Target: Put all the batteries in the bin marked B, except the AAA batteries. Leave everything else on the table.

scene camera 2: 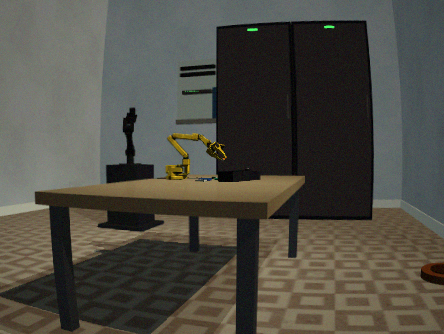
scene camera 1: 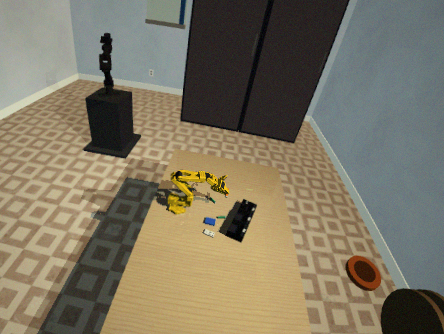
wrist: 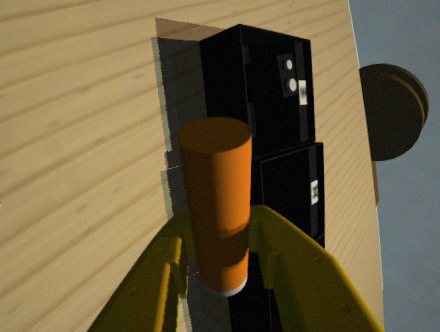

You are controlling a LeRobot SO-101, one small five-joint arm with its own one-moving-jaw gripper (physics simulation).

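Seen in the pictures: hand at its tool point: (scene camera 2: 223, 159) (scene camera 1: 225, 193) (wrist: 194, 228); arm's base at its link origin: (scene camera 2: 180, 179) (scene camera 1: 181, 207).
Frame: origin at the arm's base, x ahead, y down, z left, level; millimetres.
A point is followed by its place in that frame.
Observation:
My gripper (scene camera 1: 226, 193) @(x 214, y -98, z 58 mm) (scene camera 2: 223, 156) (wrist: 221, 222) @(x 214, y -98, z 58 mm) is shut on an orange cylindrical battery (wrist: 217, 175) @(x 215, y -116, z 76 mm); the jaws press on its two sides. It is held in the air above the table, beside the far end of the black bin row (scene camera 1: 243, 221) @(x 331, y -6, z -29 mm) (scene camera 2: 235, 176) @(x 328, y -24, z -140 mm). The bin B (wrist: 223, 75) @(x 315, y -21, z 79 mm) is the upper compartment in the wrist view; its label is blurred. A dark block with two pale round tops (wrist: 287, 80) @(x 335, y -54, z 64 mm) lies inside it. Two green batteries show in scene camera 1: one (scene camera 1: 221, 217) @(x 214, y -7, z -28 mm) left of the bins, another (scene camera 1: 212, 200) @(x 155, y -7, z 83 mm) nearer the arm.
The compartment labelled M (wrist: 292, 192) @(x 358, y -14, z -47 mm) adjoins bin B. A blue block (scene camera 1: 210, 221) @(x 159, y -10, z -69 mm) and a white item (scene camera 1: 209, 233) @(x 162, y -7, z -141 mm) lie on the table (scene camera 1: 200, 280) @(x 151, y 0, z -378 mm) left of the bins. The bins' raised walls stand close to the held battery. A black arm (scene camera 1: 106, 62) stands on a separate pedestal.

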